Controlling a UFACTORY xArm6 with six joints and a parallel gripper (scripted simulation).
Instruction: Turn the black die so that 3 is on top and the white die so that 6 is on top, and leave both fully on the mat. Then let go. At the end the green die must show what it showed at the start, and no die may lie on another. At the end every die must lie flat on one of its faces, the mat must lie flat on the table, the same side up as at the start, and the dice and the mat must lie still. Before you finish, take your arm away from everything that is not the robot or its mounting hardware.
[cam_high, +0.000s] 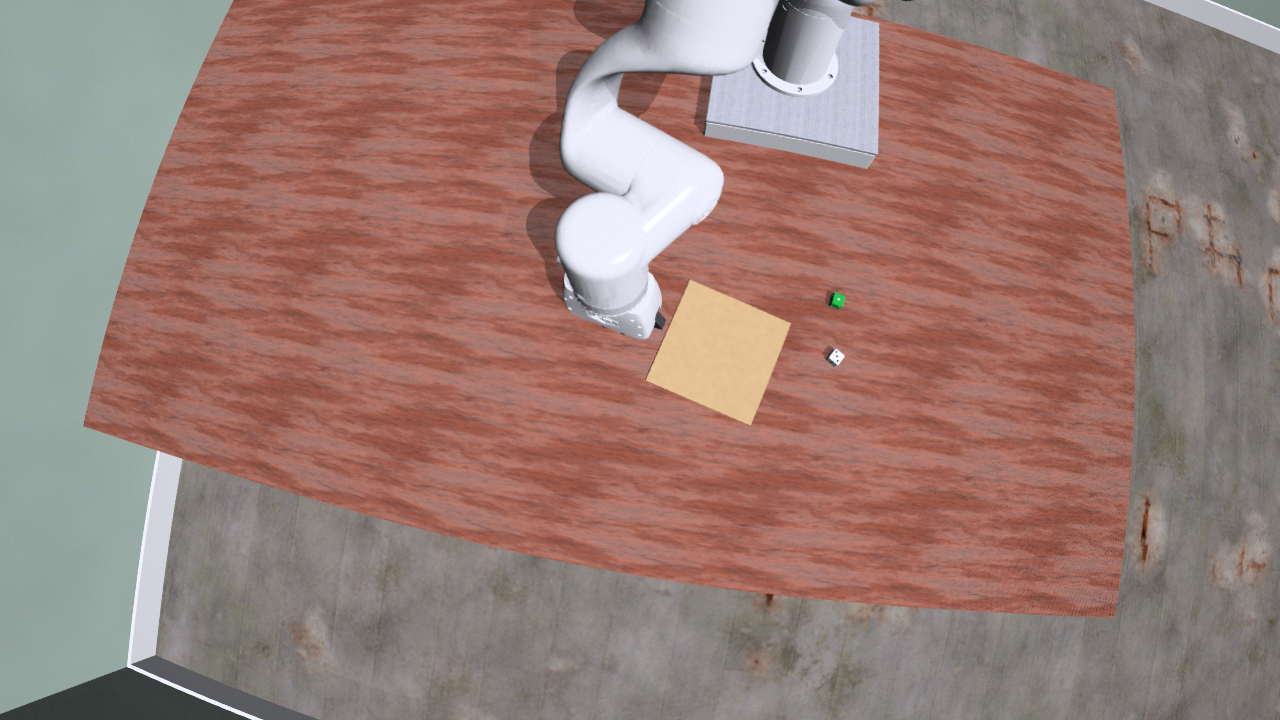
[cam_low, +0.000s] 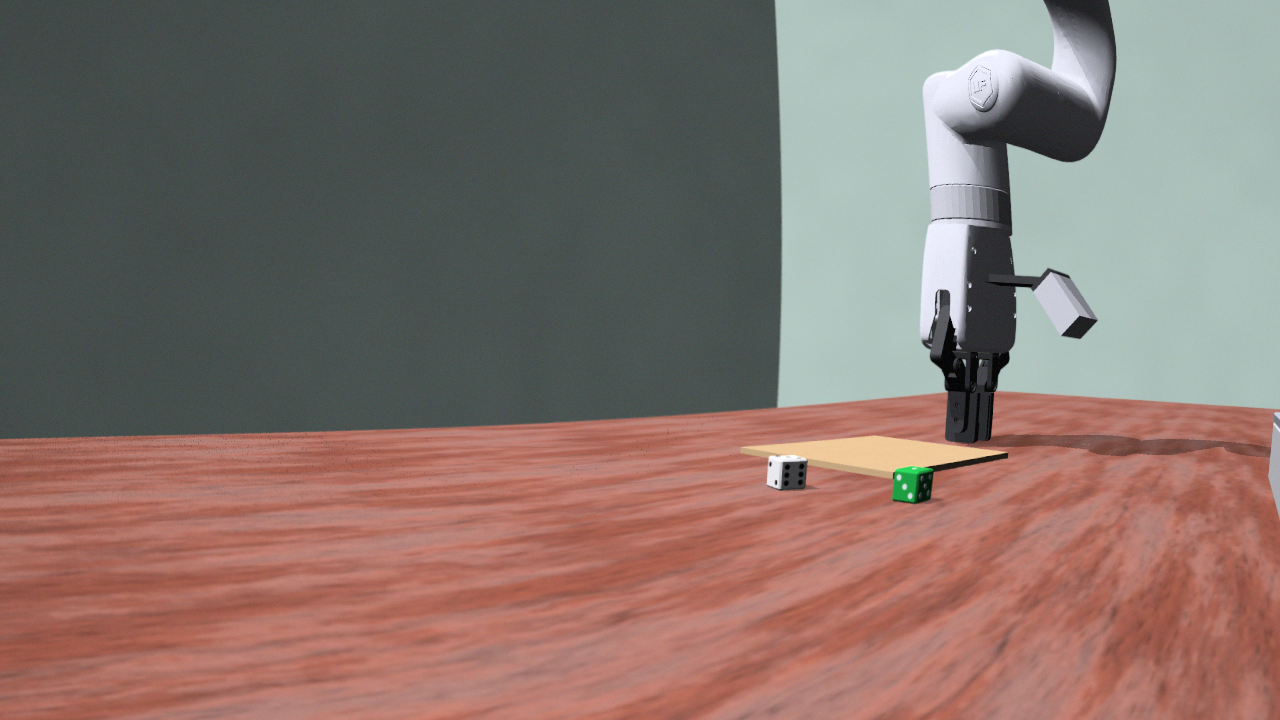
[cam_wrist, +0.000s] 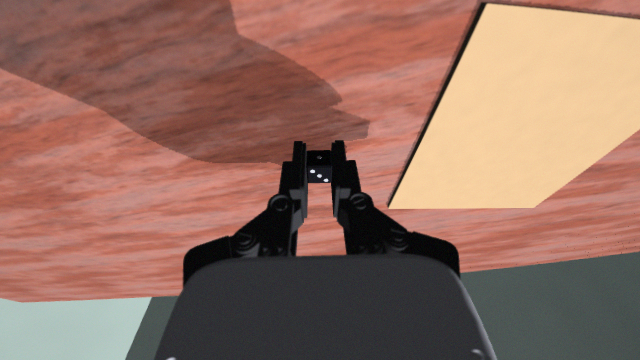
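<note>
My gripper is now 1 cm above the black die. Also, from my hand: green die: 3 cm behind, 28 cm to the left, 1 cm below; white die: 4 cm ahead, 28 cm to the left, 1 cm below; tan mat: 4 cm ahead, 13 cm to the left, 2 cm below.
</note>
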